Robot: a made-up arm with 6 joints.
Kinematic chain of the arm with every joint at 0, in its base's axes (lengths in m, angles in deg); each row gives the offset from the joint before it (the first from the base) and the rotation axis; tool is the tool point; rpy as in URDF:
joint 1: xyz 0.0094 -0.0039 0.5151 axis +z
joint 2: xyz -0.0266 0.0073 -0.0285 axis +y
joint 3: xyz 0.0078 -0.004 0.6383 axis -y
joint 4: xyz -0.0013 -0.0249 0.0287 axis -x
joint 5: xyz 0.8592 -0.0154 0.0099 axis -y
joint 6: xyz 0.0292 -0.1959 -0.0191 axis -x
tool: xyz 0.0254 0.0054 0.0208 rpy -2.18 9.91 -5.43
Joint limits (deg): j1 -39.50..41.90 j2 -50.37..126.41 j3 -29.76..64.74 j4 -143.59..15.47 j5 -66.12..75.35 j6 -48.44..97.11
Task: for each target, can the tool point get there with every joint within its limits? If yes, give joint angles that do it. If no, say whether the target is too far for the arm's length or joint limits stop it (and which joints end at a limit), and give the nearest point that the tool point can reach.
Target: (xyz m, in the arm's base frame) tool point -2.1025 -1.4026 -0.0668
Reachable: no: too far | nearest point -0.3596 -0.2483 -0.1491 | short by 2.092 m
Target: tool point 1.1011 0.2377 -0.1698
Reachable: yes | joints 11.77 79.18 33.15 -107.32 22.51 45.67
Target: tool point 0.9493 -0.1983 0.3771
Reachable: yes | joints -14.67 30.55 -5.25 -119.60 35.12 75.98
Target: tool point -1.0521 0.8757 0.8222
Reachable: no: joint limits stop it (at a limit: joint 1, joint 2, joint 3, joint 4, joint 5) | nearest point -0.9053 0.4810 1.6251 | short by 0.907 m
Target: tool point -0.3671 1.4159 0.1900
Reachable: no: joint limits stop it (at a limit: joint 1, joint 2, joint 3, joint 6) | nearest point -0.2075 0.3629 -0.1566 | short by 1.120 m
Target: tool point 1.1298 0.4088 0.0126
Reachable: yes | joints 17.49 71.28 34.24 -103.15 -52.16 -7.41
